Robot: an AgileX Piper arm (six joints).
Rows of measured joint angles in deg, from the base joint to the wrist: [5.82, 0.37, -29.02, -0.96, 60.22, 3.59]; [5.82, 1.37, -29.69, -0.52, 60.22, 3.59]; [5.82, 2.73, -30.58, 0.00, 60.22, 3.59]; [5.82, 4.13, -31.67, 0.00, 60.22, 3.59]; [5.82, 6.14, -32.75, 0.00, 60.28, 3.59]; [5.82, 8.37, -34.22, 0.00, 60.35, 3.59]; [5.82, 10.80, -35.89, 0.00, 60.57, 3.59]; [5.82, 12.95, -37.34, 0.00, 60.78, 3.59]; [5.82, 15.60, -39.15, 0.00, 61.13, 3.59]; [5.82, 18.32, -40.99, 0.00, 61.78, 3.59]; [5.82, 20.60, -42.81, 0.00, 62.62, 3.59]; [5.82, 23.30, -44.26, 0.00, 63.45, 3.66]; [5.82, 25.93, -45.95, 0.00, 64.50, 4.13]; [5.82, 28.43, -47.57, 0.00, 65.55, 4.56]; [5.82, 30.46, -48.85, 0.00, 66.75, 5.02]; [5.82, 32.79, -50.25, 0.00, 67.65, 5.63]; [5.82, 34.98, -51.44, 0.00, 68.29, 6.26]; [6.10, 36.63, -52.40, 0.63, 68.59, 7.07]
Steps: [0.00, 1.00, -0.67, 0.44, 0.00, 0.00]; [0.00, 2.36, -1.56, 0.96, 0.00, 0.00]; [0.00, 3.76, -2.65, 0.96, 0.00, 0.00]; [0.00, 5.77, -3.73, 0.96, 0.06, 0.00]; [0.00, 8.00, -5.20, 0.96, 0.13, 0.00]; [0.00, 10.43, -6.87, 0.96, 0.35, 0.00]; [0.00, 12.58, -8.32, 0.96, 0.56, 0.00]; [0.00, 15.23, -10.13, 0.96, 0.91, 0.00]; [0.00, 17.95, -11.97, 0.96, 1.56, 0.00]; [0.00, 20.23, -13.79, 0.96, 2.40, 0.00]; [0.00, 22.93, -15.24, 0.96, 3.23, 0.07]; [0.00, 25.56, -16.93, 0.96, 4.28, 0.54]; [0.00, 28.06, -18.55, 0.96, 5.33, 0.97]; [0.00, 30.09, -19.83, 0.96, 6.53, 1.43]; [0.00, 32.42, -21.23, 0.96, 7.43, 2.04]; [0.00, 34.61, -22.42, 0.96, 8.07, 2.67]; [0.28, 36.26, -23.38, 1.59, 8.37, 3.48]
